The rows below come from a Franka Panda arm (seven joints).
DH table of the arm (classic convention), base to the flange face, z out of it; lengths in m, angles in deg. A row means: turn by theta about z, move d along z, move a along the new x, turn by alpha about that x. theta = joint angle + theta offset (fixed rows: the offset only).
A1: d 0.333, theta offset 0, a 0, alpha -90
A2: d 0, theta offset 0, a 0, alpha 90
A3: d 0.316, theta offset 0, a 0.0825, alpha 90
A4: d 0, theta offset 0, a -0.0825, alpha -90
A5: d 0.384, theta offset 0, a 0, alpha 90
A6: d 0, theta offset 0, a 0.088, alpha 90
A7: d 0.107, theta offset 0, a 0, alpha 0
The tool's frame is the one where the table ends.
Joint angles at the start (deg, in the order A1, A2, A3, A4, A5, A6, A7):
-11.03 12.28 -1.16 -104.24 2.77 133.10 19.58
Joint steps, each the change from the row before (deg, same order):
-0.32 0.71 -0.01 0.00 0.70 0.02 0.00
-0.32 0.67 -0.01 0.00 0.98 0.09 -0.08
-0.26 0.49 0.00 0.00 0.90 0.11 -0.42
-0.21 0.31 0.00 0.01 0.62 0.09 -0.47
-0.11 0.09 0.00 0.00 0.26 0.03 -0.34
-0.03 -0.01 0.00 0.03 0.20 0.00 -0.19
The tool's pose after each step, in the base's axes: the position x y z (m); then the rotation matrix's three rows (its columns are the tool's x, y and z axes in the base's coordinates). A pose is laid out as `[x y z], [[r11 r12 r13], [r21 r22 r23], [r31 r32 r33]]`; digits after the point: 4 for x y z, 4 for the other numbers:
[0.6296 -0.1379 0.4413], [[0.7946 -0.5405 0.2766], [-0.5574 -0.8300 -0.0205], [0.2406 -0.1378 -0.9608]]
[0.6302 -0.1415 0.4339], [[0.7891 -0.5517 0.2700], [-0.5711 -0.8209 -0.0082], [0.2262 -0.1477 -0.9628]]
[0.6306 -0.1443 0.4286], [[0.7870 -0.5563 0.2667], [-0.5778 -0.8161 0.0027], [0.2162 -0.1563 -0.9638]]
[0.6308 -0.1466 0.4254], [[0.7867 -0.5574 0.2654], [-0.5803 -0.8143 0.0099], [0.2106 -0.1618 -0.9641]]
[0.6307 -0.1478 0.4244], [[0.7876 -0.5561 0.2654], [-0.5796 -0.8148 0.0127], [0.2091 -0.1638 -0.9641]]
[0.6307 -0.1481 0.4248], [[0.7879 -0.5551 0.2667], [-0.5792 -0.8150 0.0148], [0.2092 -0.1662 -0.9637]]

